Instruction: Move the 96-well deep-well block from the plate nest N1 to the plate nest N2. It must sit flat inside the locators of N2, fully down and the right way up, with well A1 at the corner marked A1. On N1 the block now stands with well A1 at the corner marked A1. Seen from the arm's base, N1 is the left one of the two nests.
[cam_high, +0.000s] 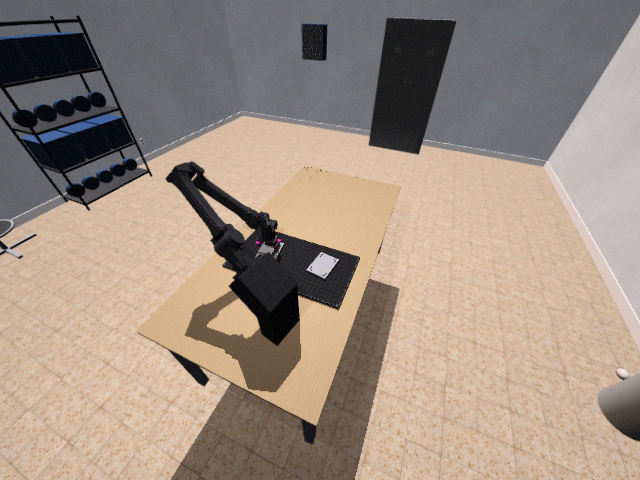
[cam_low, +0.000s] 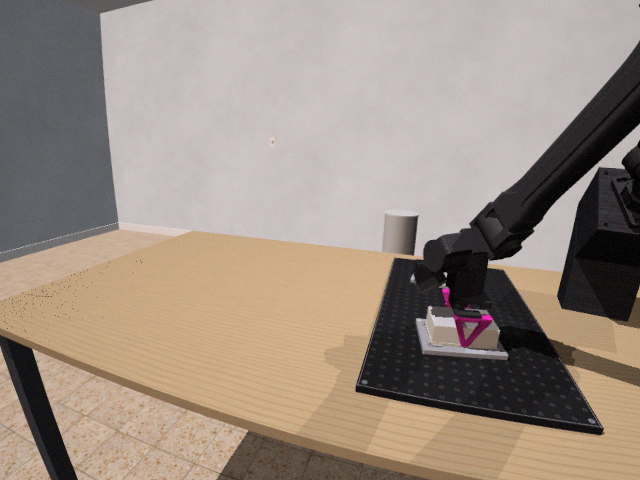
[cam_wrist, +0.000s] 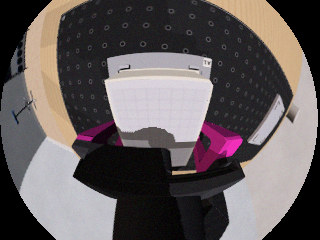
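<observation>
Now: hand 10 mm below the white deep-well block.
</observation>
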